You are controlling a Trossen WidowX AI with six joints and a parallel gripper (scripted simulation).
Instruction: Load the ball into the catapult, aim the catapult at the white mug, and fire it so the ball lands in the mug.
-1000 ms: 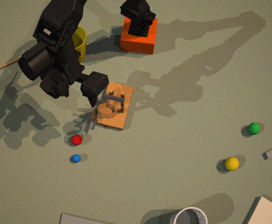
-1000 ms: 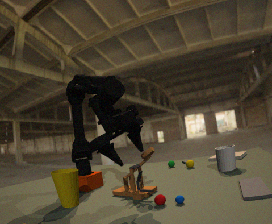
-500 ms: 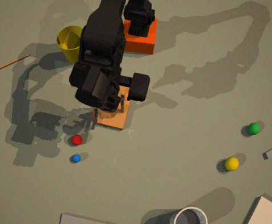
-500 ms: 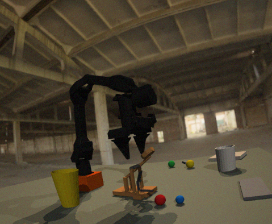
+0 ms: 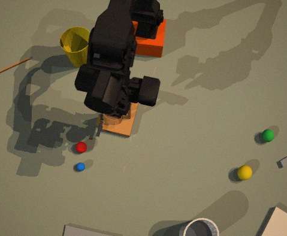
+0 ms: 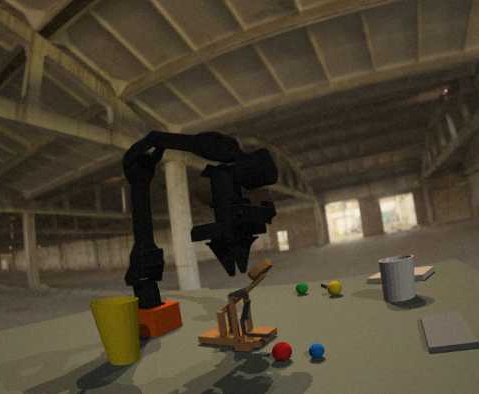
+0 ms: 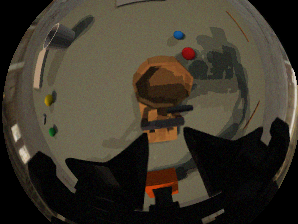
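Now: gripper tip 7 cm above the wooden catapult, 2 cm to the left of it and 1 cm short of it. Round my gripper tip: red ball (12 cm below, 11 cm ahead, 9 cm to the right); then yellow cup (18 cm to the right, 17 cm behind, 11 cm below); then blue ball (17 cm ahead, 13 cm below, 8 cm to the right).
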